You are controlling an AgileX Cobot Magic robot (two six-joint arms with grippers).
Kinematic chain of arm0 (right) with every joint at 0, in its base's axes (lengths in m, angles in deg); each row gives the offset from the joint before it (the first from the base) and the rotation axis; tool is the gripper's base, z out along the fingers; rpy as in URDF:
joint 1: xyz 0 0 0.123 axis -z
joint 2: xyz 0 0 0 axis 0.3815 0.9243 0
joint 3: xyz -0.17 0.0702 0.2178 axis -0.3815 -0.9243 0
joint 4: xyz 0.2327 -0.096 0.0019 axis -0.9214 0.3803 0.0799
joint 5: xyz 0 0 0 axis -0.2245 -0.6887 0.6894
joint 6: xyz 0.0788 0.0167 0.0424 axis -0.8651 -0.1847 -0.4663
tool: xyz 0 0 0 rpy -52.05 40.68 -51
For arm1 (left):
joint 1: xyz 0 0 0.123 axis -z
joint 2: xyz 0 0 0 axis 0.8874 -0.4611 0
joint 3: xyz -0.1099 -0.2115 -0.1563 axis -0.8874 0.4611 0
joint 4: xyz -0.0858 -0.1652 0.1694 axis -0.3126 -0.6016 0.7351
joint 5: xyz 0 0 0 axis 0.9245 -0.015 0.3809
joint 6: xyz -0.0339 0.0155 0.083 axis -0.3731 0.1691 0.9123
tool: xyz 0 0 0 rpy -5.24 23.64 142.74
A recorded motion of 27 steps. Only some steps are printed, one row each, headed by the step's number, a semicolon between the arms.
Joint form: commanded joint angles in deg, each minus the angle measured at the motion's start. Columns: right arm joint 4, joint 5, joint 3, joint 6, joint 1, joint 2; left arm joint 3, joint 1, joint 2, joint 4, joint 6, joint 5.
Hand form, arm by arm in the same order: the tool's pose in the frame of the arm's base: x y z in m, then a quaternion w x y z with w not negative. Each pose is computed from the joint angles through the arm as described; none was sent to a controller.
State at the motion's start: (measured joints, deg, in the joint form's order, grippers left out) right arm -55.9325 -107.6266 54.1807 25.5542 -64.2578 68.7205; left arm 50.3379 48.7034 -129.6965 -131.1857 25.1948 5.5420
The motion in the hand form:
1: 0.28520 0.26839 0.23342 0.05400 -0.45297 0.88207 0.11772; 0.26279 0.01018 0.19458 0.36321 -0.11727 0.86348 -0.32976
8: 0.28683 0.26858 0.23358 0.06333 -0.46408 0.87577 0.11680; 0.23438 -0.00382 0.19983 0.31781 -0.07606 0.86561 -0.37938
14: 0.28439 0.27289 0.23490 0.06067 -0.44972 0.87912 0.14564; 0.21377 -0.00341 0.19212 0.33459 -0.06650 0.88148 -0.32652
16: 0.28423 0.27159 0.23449 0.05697 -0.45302 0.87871 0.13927; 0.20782 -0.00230 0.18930 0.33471 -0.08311 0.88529 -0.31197
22: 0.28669 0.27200 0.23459 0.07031 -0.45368 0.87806 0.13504; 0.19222 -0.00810 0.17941 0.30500 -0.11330 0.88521 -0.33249
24: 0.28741 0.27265 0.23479 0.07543 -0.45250 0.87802 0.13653; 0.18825 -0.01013 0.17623 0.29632 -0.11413 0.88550 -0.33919
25: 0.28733 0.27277 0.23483 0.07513 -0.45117 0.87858 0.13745; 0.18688 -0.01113 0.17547 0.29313 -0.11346 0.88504 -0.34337
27: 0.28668 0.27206 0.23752 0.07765 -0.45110 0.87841 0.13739; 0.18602 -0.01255 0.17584 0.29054 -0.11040 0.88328 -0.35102
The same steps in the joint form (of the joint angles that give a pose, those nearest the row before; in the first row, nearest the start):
1: -0.87 -2.52 0.43 1.82 1.27 -1.14; 1.97 -1.46 3.09 3.53 -5.65 0.32
8: -0.73 -1.66 0.43 3.42 1.36 -1.14; 5.40 -2.25 7.73 12.07 -11.84 -7.94
14: -4.34 -1.31 0.43 3.21 1.36 -1.14; 10.40 -2.25 12.28 12.50 -8.07 -2.37
16: -3.60 -1.87 0.43 3.21 1.36 -1.14; 11.91 -2.25 13.69 12.50 -9.09 -0.03
22: -2.86 -0.45 0.43 3.21 1.36 -1.14; 15.63 -2.25 14.99 12.50 -12.39 -1.10
24: -2.97 0.17 0.43 3.21 1.36 -1.14; 16.59 -2.25 14.99 12.50 -12.39 -1.84
25: -3.08 0.17 0.43 3.08 1.36 -1.14; 16.88 -2.25 14.99 12.50 -12.40 -2.34
27: -2.97 0.07 0.43 2.98 1.36 -1.54; 16.99 -2.25 14.99 12.50 -12.40 -3.34

